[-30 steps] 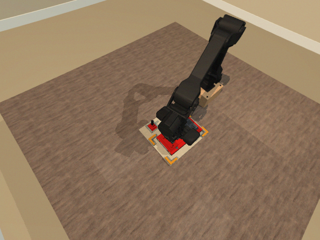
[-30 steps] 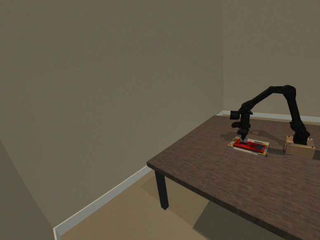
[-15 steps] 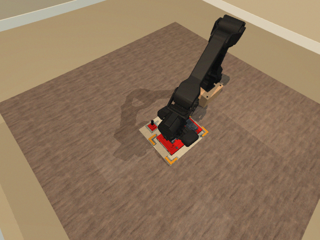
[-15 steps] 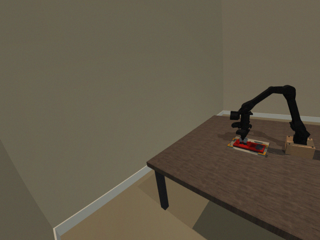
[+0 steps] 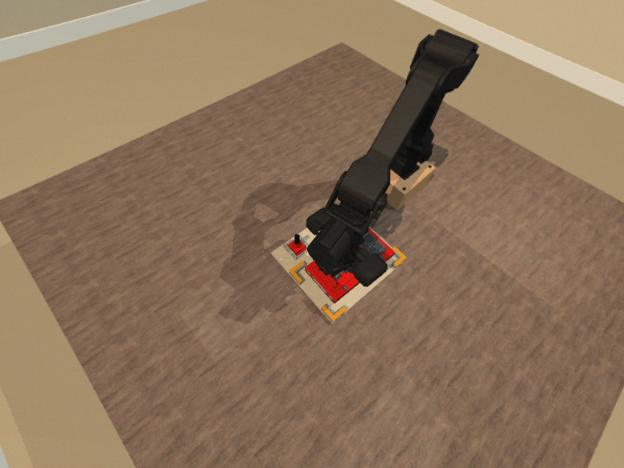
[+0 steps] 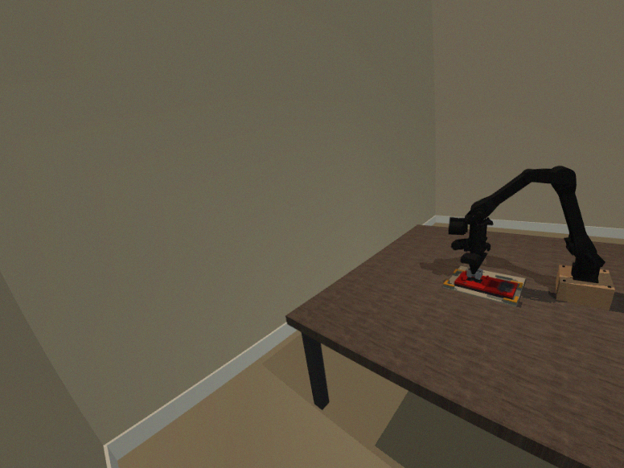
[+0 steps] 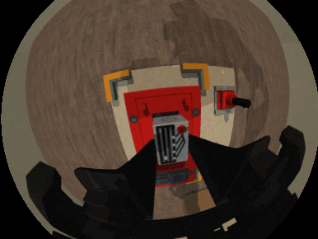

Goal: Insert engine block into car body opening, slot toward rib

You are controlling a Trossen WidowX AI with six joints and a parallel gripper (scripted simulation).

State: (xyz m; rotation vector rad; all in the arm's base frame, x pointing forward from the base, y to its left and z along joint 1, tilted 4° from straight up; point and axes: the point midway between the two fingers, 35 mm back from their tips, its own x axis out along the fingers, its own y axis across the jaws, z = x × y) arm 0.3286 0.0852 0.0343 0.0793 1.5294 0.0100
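The engine block lies 1 cm below my gripper tip.
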